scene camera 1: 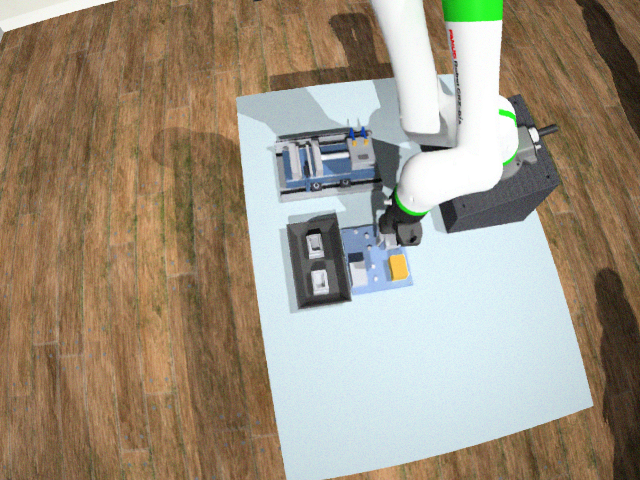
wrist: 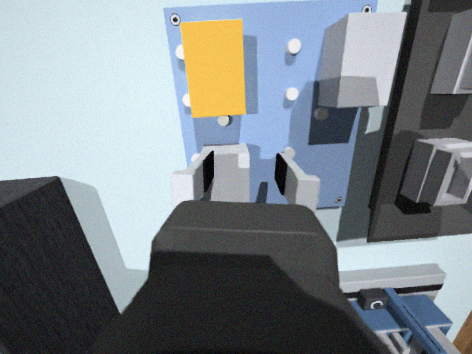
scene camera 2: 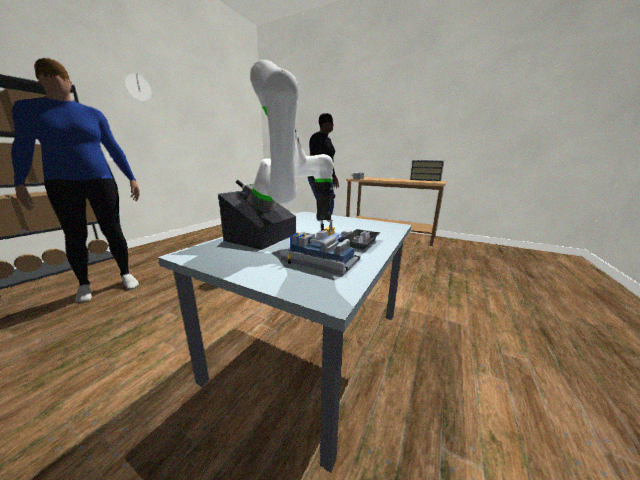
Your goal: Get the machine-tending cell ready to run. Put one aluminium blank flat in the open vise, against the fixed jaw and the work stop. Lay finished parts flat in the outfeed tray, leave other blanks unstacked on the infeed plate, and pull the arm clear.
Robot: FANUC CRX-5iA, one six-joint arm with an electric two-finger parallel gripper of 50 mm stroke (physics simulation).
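Pixels of known places: gripper, fingertip midpoint: (scene camera 1: 387, 242) (wrist: 244, 164) (scene camera 2: 326, 230); arm's base, link origin: (scene camera 2: 260, 204).
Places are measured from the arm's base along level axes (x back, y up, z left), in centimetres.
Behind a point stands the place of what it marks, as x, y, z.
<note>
My gripper (scene camera 1: 388, 241) {-33.2, -13.9, 15.8} (scene camera 2: 326, 226) {-33.2, -13.9, 15.8} (wrist: 244, 164) {-33.2, -13.9, 15.8} is open and empty above the blue infeed plate (scene camera 1: 383, 274) {-35.3, -17.7, 23.4} (wrist: 270, 75) {-36.0, -17.8, 22.5}. In the wrist view a grey blank (wrist: 230, 172) {-32.1, -14.2, 15.0} lies below the fingers, nearer the left one, which partly hides it. A second grey blank (scene camera 1: 357, 273) {-42.8, -14.2, 23.2} (wrist: 367, 60) {-42.2, -14.2, 23.0} sits beside the tray wall. A yellow block (scene camera 1: 398, 267) {-31.7, -14.2, 23.1} (wrist: 216, 70) {-31.5, -14.2, 22.7} lies on the plate. Two pocketed finished parts (scene camera 1: 314, 245) {-52.9, -15.3, 13.4} (scene camera 1: 320, 282) {-52.7, -15.3, 23.9} lie apart in the dark outfeed tray (scene camera 1: 293, 258) {-59.0, -14.7, 16.5}. The vise (scene camera 1: 330, 167) {-45.3, -12.6, -8.6} (scene camera 2: 320, 250) {-47.6, -12.6, -15.8} shows a dark gap between its jaws.
White pins (wrist: 293, 46) {-37.7, -17.0, 24.5} (wrist: 291, 93) {-37.7, -17.0, 21.0} stand up from the plate. The black robot base (scene camera 1: 491, 206) {-5.3, -3.0, 13.5} (scene camera 2: 258, 227) {-13.7, -7.6, -16.2} (wrist: 45, 250) {-14.2, -13.8, 8.3} stands beside the work area. Blue-and-orange fittings (scene camera 1: 358, 135) {-34.8, -14.4, -20.1} rise at the vise's end. Two people (scene camera 2: 72, 139) (scene camera 2: 321, 142) stand behind the table (scene camera 2: 232, 268) {-20.1, -18.6, -38.5}.
</note>
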